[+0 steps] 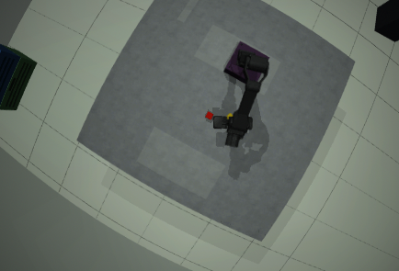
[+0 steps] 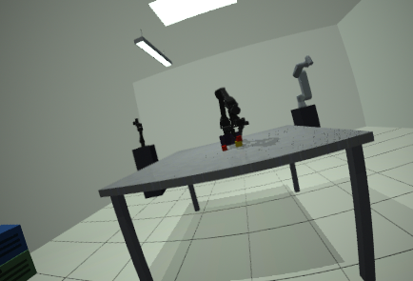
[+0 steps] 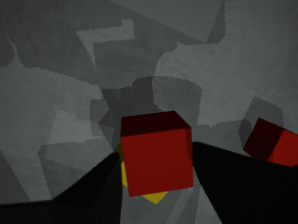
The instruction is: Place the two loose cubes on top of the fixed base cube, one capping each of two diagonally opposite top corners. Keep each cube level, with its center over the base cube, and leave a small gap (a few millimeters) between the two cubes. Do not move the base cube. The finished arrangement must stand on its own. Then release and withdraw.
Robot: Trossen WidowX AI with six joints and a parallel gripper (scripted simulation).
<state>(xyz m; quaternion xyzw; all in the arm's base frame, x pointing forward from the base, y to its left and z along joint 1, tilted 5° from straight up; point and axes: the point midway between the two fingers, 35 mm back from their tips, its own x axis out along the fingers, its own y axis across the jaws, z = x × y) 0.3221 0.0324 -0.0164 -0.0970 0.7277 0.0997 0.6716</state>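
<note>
The yellow cube lies 40 mm below my gripper tip, 20 mm behind it and 10 mm to the right of it.
</note>
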